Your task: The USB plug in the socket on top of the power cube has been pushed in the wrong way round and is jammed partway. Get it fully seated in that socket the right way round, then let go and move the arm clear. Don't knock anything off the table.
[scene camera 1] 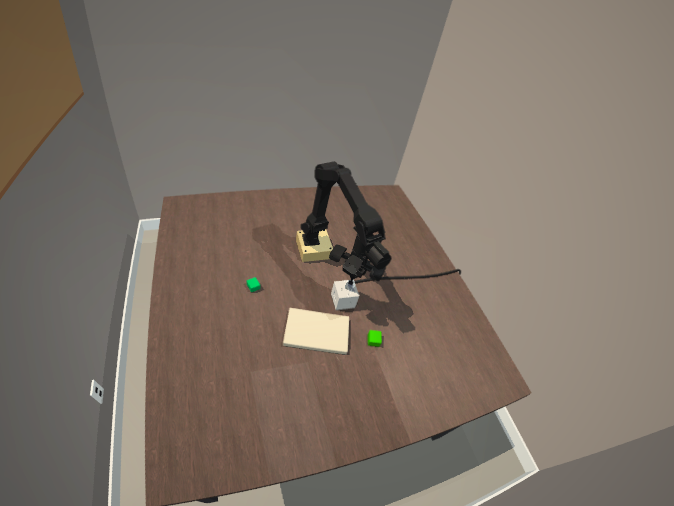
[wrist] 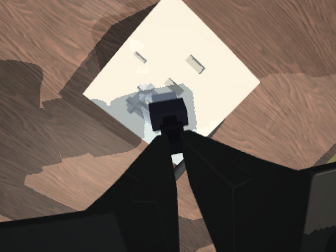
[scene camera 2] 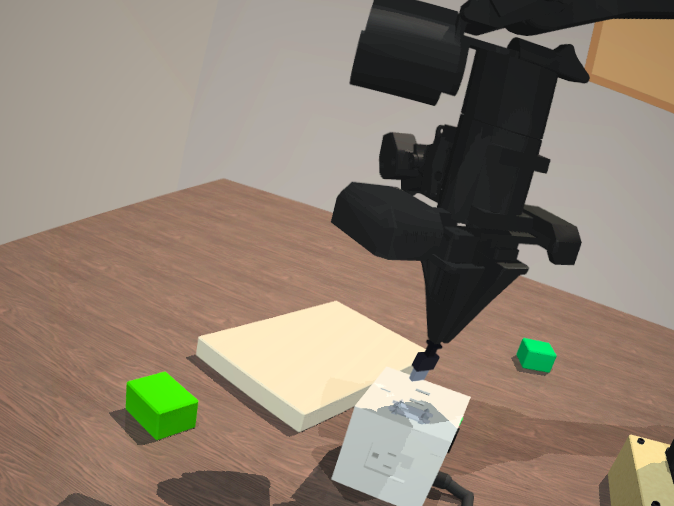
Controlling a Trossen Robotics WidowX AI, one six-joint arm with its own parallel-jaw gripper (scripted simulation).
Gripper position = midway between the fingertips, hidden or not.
gripper: scene camera 1 352,278; wrist 174,143; scene camera 2 437,341
cream flat slab: scene camera 1; scene camera 2; not seen in the wrist view (out of frame)
same spot on cream flat slab: (scene camera 1: pixel 305 329) = (scene camera 2: pixel 342 335)
same spot on white power cube: (scene camera 1: pixel 342 298) = (scene camera 2: pixel 382 372)
